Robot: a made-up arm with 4 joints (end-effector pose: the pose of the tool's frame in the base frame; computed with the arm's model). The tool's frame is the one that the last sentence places.
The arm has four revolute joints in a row. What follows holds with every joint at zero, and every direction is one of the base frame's.
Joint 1 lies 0.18 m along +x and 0.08 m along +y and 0.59 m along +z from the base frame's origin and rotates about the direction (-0.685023, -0.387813, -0.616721).
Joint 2 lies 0.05 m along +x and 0.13 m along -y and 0.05 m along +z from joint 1 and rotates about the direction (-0.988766, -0.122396, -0.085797).
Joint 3 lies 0.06 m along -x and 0.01 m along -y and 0.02 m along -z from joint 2 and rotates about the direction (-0.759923, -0.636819, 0.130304).
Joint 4 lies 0.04 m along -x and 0.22 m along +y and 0.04 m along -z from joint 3 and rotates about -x.
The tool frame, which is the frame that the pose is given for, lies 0.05 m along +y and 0.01 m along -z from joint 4; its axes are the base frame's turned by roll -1.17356, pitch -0.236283 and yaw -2.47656 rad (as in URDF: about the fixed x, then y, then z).
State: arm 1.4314 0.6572 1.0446 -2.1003
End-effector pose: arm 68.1 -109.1 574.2 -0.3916 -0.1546 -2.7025
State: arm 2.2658 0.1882 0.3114 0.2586
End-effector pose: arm 183.8 -77.4 549.5 0.5935 0.8942 2.0692
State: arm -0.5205 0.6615 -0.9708 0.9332
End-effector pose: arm 152.3 180.2 616.4 -1.3768 -1.0230 -1.9572
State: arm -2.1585 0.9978 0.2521 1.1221
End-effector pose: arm -14.5 168.3 439.5 -0.3355 -0.1472 -1.6451
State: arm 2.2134 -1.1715 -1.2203 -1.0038
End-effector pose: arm 75.3 383.6 728.0 -2.5543 1.1468 2.9631
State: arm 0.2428 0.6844 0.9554 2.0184
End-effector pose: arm 199.8 -153.3 468.4 2.3743 0.7943 3.0736
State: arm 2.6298 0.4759 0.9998 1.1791
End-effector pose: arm -74.0 21.4 656.6 -1.1465 1.1885 -1.5239
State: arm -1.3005 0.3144 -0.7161 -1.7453
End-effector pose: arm 225.6 60.9 702.8 2.2690 -0.0215 -2.5575
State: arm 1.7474 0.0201 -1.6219 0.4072
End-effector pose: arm 248.7 275.9 738.1 -1.2616 0.0211 2.7433
